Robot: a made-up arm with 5 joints.
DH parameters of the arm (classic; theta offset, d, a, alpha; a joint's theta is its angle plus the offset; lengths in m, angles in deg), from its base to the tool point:
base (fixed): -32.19 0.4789 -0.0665 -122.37
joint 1: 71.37 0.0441 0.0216 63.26
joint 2: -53.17 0.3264 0.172 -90
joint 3: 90 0.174 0.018 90
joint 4: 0 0.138 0.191 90
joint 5: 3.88 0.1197 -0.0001 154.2
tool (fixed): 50.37 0.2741 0 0
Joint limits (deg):
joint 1: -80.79..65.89
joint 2: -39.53..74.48
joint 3: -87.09..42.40
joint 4: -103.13..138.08
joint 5: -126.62..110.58
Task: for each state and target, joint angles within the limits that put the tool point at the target. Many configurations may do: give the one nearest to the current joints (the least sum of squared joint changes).
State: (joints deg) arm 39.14 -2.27 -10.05 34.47 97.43
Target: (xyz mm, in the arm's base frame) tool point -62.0 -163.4 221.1
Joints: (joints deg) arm -2.82 -9.29 20.13 -8.83 80.81
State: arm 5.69 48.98 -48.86 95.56 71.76
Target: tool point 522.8 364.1 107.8
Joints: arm -5.15 57.54 -43.98 104.78 83.06
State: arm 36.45 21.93 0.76 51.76 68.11
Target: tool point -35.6 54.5 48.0
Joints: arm 7.40 18.60 20.87 12.10 54.74
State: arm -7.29 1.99 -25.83 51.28 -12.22
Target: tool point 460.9 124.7 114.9
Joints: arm -22.62 28.12 -23.57 78.46 8.86
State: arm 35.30 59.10 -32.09 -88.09 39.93
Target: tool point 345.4 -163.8 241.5
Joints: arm -4.88 72.68 -54.09 -103.13 63.03
